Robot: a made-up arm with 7 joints. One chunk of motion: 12 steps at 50 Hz.
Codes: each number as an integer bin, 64 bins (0 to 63) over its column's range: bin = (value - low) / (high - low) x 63, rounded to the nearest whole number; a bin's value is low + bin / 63 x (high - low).
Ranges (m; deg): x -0.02..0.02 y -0.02..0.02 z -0.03..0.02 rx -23..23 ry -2..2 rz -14..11
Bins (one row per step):
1: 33 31 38 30 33 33
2: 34 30 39 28 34 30
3: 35 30 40 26 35 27
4: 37 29 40 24 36 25
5: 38 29 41 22 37 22
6: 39 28 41 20 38 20
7: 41 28 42 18 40 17
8: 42 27 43 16 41 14
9: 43 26 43 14 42 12
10: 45 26 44 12 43 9
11: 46 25 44 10 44 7
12: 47 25 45 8 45 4
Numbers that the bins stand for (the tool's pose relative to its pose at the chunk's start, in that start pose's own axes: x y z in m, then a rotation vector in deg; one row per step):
1: 0.0010 -0.0003 0.0002 -1.10 0.10 -0.90
2: 0.0016 -0.0010 0.0010 -2.56 0.16 -2.10
3: 0.0022 -0.0010 0.0017 -4.02 0.22 -3.29
4: 0.0035 -0.0016 0.0017 -5.48 0.29 -4.08
5: 0.0041 -0.0016 0.0025 -6.94 0.35 -5.27
6: 0.0048 -0.0022 0.0025 -8.40 0.41 -6.06
7: 0.0060 -0.0022 0.0033 -9.86 0.54 -7.25
8: 0.0067 -0.0029 0.0041 -11.32 0.60 -8.44
9: 0.0073 -0.0035 0.0041 -12.78 0.67 -9.24
10: 0.0086 -0.0035 0.0049 -14.24 0.73 -10.43
11: 0.0092 -0.0041 0.0049 -15.70 0.79 -11.22
12: 0.0098 -0.0041 0.0057 -17.16 0.86 -12.41

